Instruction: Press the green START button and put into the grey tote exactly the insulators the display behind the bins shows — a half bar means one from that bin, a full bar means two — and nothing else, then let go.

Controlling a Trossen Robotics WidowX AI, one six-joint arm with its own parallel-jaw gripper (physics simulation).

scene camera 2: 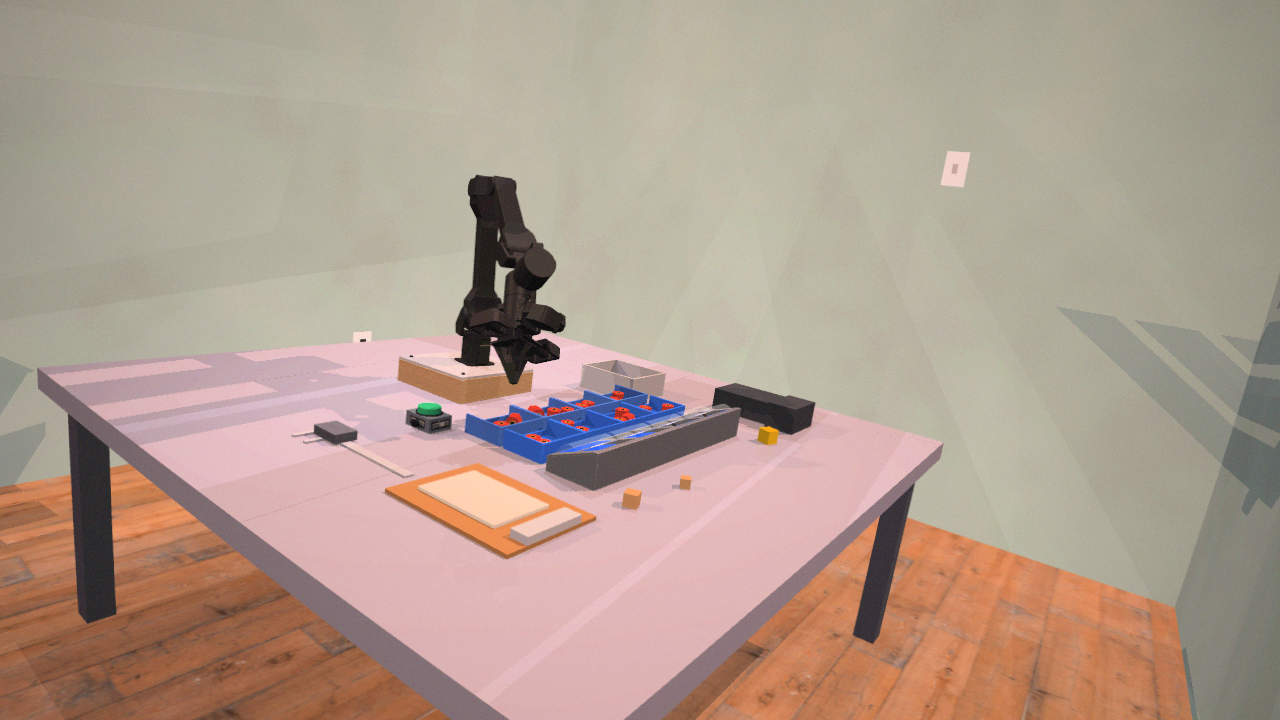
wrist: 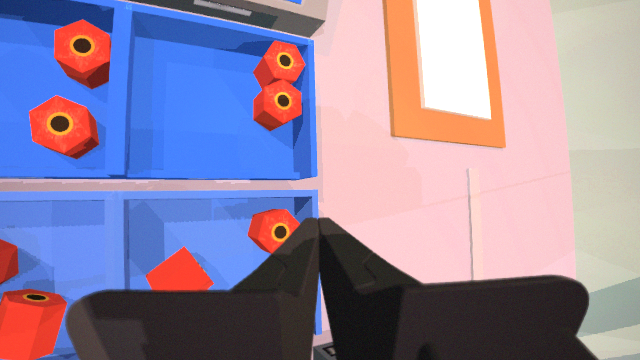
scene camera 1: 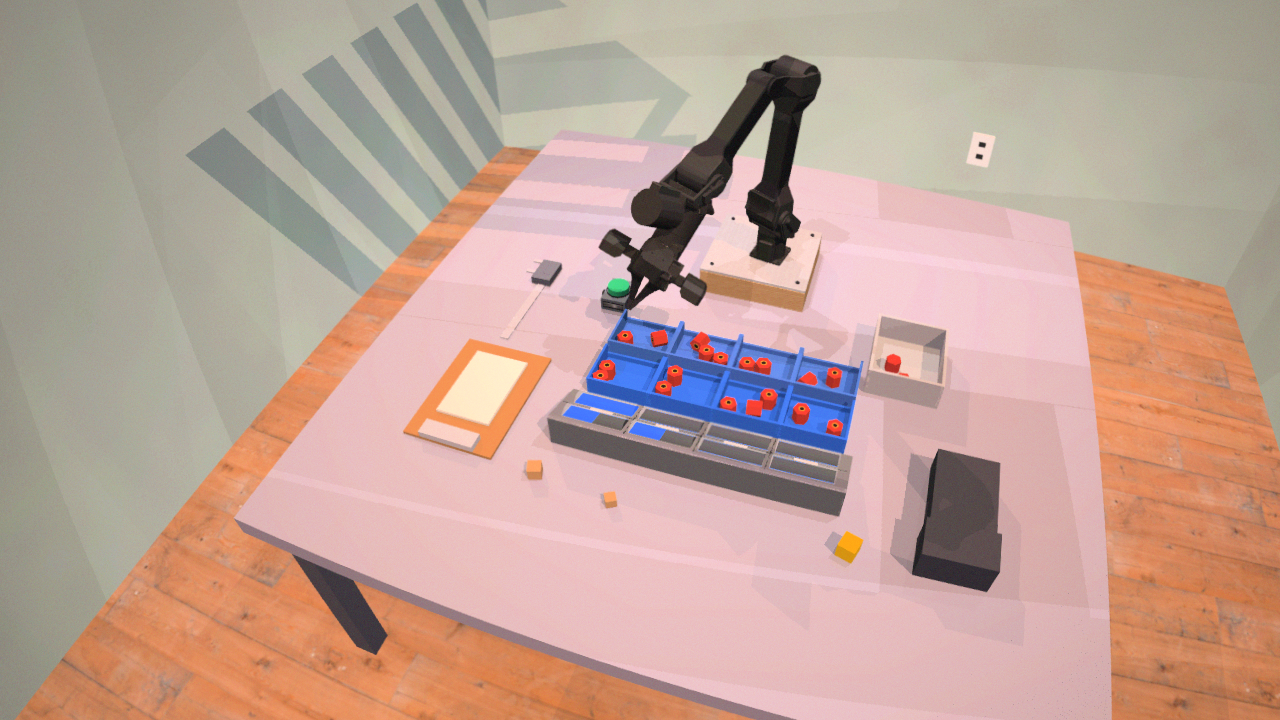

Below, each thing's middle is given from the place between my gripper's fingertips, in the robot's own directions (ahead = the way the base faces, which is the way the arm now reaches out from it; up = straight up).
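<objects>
From my hand: dark box (scene camera 1: 958, 544), 100 mm ahead, 610 mm to the left, 70 mm below; grey tote (scene camera 1: 923, 348), 190 mm behind, 450 mm to the left, 70 mm below; grey tool (scene camera 2: 335, 432), 30 mm behind, 260 mm to the right, 90 mm below.
</objects>
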